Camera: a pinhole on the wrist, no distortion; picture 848 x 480 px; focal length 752.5 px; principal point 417.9 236.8 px. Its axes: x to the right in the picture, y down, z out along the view. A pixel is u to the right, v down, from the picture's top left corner.
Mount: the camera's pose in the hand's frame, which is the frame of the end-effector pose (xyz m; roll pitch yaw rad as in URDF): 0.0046 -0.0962 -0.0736 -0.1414 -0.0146 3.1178
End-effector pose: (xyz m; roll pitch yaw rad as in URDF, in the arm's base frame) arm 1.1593 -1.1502 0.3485 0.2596 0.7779 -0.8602
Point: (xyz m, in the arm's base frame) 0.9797 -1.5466 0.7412
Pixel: 615 368
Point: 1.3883 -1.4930 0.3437
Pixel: outside the picture
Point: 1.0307 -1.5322 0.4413
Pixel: outside the picture
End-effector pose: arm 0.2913 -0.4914 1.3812 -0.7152 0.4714 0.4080
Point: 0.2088 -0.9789 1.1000
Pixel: behind the camera
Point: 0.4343 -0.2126 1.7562
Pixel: 371 191
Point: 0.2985 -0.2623 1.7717
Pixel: 572 140
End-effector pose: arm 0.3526 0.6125 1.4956 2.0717 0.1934 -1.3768
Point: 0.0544 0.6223 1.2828
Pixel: 483 57
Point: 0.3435 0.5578 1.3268
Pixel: 75 261
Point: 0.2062 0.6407 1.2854
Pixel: 475 201
